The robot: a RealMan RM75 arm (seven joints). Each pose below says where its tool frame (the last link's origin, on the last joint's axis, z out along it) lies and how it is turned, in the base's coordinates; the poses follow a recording.
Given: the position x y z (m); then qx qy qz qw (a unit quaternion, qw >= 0).
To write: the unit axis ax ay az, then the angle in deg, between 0 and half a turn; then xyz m. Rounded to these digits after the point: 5 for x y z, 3 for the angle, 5 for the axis.
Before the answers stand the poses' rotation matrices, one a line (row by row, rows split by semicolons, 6 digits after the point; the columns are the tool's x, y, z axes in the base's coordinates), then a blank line. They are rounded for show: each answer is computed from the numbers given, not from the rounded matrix.
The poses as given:
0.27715 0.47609 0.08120 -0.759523 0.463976 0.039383 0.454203
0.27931 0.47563 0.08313 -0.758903 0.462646 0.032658 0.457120
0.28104 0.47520 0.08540 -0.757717 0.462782 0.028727 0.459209
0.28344 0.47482 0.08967 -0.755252 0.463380 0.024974 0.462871
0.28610 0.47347 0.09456 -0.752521 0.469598 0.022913 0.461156
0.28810 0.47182 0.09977 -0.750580 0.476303 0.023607 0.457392
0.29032 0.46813 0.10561 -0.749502 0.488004 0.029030 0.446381
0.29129 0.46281 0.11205 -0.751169 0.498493 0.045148 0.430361
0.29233 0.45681 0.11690 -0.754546 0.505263 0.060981 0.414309
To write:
0.566351 -0.740576 0.361654; -0.669025 -0.156852 0.726501; -0.481303 -0.653410 -0.584297
0.569784 -0.732064 0.373401; -0.672349 -0.154000 0.724037; -0.472538 -0.663601 -0.579950
0.570015 -0.727699 0.381493; -0.674932 -0.149920 0.722489; -0.468561 -0.669312 -0.576604
0.569310 -0.723057 0.391247; -0.676818 -0.142059 0.722313; -0.466694 -0.676024 -0.570253
0.557905 -0.727898 0.398631; -0.685632 -0.133626 0.715579; -0.467601 -0.672539 -0.573620
0.545156 -0.736603 0.400277; -0.693412 -0.127856 0.709107; -0.471152 -0.664131 -0.580470
0.522019 -0.757437 0.392155; -0.705603 -0.125192 0.697460; -0.479188 -0.640793 -0.599802
0.498932 -0.787766 0.361237; -0.710046 -0.132587 0.691560; -0.496892 -0.601536 -0.625502
0.481982 -0.813017 0.326644; -0.711958 -0.146116 0.686853; -0.510695 -0.563607 -0.649259

-0.85254 0.52080 0.04421 125.973 0.27715 0.47609 0.08120
-0.85327 0.52017 0.03672 125.597 0.27931 0.47563 0.08313
-0.85297 0.52096 0.03234 125.328 0.28104 0.47520 0.08540
-0.85202 0.52275 0.02817 124.855 0.28344 0.47482 0.08967
-0.84808 0.52923 0.02582 125.077 0.28610 0.47347 0.09456
-0.84405 0.53561 0.02655 125.562 0.28810 0.47182 0.09977
-0.83758 0.54535 0.03244 126.977 0.29032 0.46813 0.10561
-0.83218 0.55225 0.05002 129.019 0.29129 0.46281 0.11205
-0.82905 0.55515 0.06700 131.048 0.29233 0.45681 0.11690

